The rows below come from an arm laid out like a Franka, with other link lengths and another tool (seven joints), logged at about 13 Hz.
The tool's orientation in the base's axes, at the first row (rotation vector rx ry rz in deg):
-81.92, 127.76, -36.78
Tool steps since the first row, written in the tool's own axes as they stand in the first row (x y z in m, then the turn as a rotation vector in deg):
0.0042, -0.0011, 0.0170, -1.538, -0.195, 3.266
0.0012, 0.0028, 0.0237, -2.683, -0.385, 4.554
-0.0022, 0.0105, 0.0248, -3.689, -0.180, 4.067
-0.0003, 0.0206, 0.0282, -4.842, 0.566, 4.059
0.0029, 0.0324, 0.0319, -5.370, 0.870, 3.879
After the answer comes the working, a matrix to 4 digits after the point.
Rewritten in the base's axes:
0.0088, -0.0069, -0.0135, 2.591, 0.826, -2.382
0.0109, -0.0038, -0.0209, 3.903, 1.604, -3.206
0.0073, 0.0020, -0.0259, 3.868, 2.678, -2.836
0.0011, 0.0034, -0.0347, 3.769, 4.011, -3.155
-0.0066, 0.0042, -0.0449, 3.651, 4.634, -3.136

The tool's axes in the first row as the columns of a matrix, in the base's axes (rounded; the answer above uses it unrounded):
-0.3878, -0.7266, 0.5672
-0.9169, 0.3669, -0.1569
-0.0941, -0.5810, -0.8085

